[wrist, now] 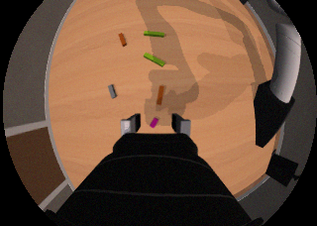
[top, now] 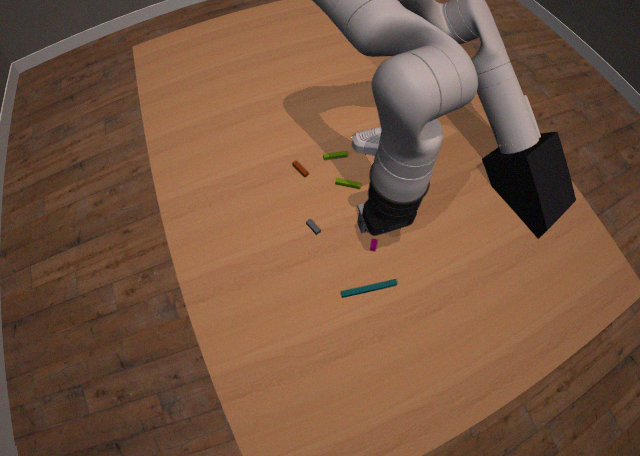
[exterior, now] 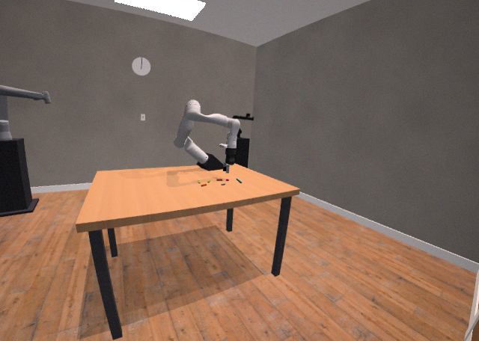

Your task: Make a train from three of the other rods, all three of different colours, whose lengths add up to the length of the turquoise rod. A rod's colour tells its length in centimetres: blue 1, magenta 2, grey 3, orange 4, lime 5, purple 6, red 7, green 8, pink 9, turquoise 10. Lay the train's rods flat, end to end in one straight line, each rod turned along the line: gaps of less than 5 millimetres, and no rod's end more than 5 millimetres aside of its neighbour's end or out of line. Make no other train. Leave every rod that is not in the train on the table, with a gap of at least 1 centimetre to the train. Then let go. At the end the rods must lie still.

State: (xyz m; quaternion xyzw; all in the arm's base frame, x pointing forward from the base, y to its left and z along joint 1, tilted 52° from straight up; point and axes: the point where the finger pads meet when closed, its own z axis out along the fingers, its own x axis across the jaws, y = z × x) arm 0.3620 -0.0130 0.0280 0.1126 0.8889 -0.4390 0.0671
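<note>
The magenta rod is 8 cm below my hand, 1 cm to the left of it and 1 cm ahead of it. Also, from my hand: turquoise rod 8 cm to the left, 8 cm below, 6 cm ahead; grey rod 8 cm to the right, 8 cm below, 8 cm ahead.
</note>
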